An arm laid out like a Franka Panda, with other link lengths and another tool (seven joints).
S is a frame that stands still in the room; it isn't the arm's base.
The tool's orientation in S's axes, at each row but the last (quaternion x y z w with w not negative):
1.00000 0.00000 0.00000 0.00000
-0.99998 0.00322 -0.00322 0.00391
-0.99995 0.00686 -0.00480 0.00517
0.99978 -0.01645 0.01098 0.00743
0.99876 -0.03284 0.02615 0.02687
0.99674 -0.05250 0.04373 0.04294
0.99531 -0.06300 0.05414 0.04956
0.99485 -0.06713 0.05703 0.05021
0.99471 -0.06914 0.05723 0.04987
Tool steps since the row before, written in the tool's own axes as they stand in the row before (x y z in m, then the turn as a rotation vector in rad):
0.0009 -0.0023 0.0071 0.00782 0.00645 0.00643
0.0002 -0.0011 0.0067 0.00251 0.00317 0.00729
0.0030 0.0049 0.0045 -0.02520 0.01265 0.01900
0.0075 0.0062 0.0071 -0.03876 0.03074 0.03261
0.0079 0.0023 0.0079 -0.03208 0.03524 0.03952
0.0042 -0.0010 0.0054 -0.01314 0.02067 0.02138
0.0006 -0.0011 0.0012 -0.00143 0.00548 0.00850
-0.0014 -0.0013 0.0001 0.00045 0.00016 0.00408
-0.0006 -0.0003 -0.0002 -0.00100 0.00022 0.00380
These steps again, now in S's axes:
0.0009 0.0023 -0.0071 0.00782 -0.00645 -0.00643
0.0003 0.0012 -0.0067 0.00254 -0.00313 -0.00730
0.0030 -0.0049 -0.0045 -0.02519 -0.01211 -0.01937
0.0074 -0.0065 -0.0068 -0.03904 -0.02995 -0.03301
0.0081 -0.0032 -0.0073 -0.03233 -0.03524 -0.03931
0.0047 0.0001 -0.0051 -0.01349 -0.02108 -0.02075
0.0009 0.0009 -0.0012 -0.00126 -0.00613 -0.00807
-0.0012 0.0014 -0.0004 0.00086 -0.00065 -0.00396
-0.0006 0.0004 0.0001 -0.00061 -0.00049 -0.00386

